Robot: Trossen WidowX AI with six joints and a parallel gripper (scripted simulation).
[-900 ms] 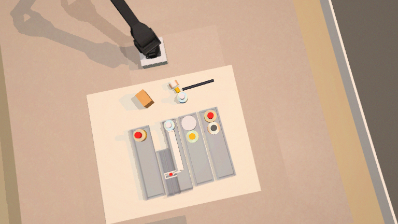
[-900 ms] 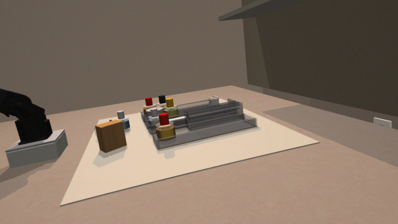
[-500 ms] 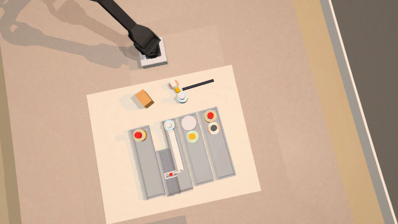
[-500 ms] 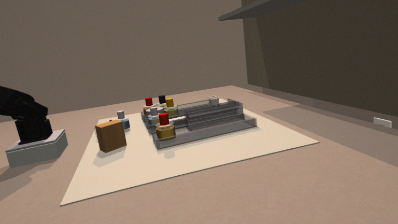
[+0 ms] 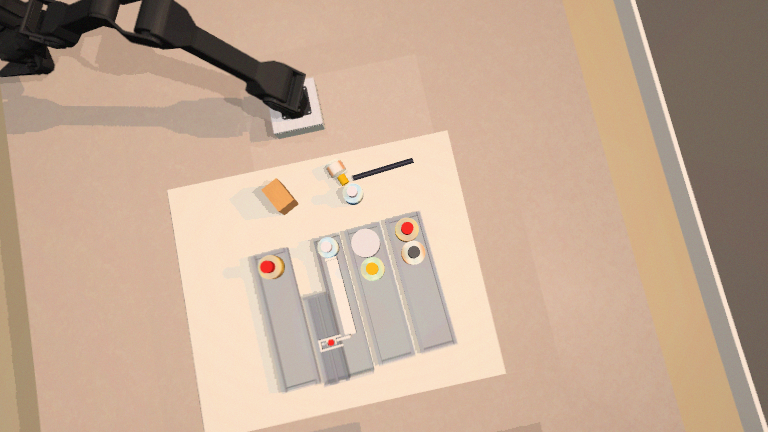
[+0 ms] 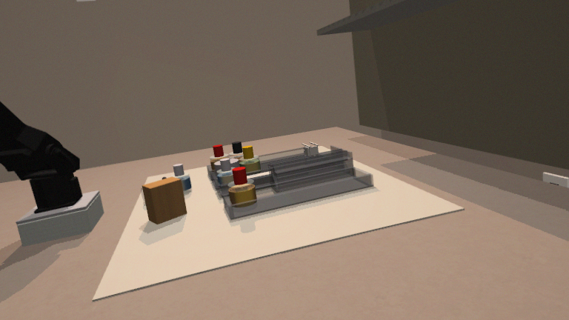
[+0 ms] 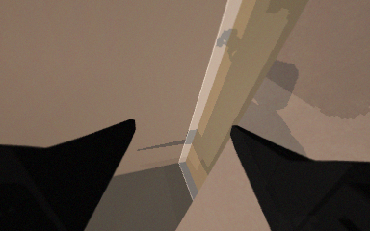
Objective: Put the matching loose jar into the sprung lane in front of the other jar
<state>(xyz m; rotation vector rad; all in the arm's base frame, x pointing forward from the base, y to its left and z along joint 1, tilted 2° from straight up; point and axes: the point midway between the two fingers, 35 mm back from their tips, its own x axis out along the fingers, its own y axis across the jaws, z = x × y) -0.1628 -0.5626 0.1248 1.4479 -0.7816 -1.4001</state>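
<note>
Now: gripper tip 330 mm short of the small jar, 660 mm to the right of it and 130 mm above it. Also, from my gripper tip: dark rod: 340 mm ahead, 750 mm to the left, 150 mm below; red dot: 680 mm ahead, 570 mm to the left, 80 mm below; sprung lane: 640 mm ahead, 590 mm to the left, 130 mm below.
</note>
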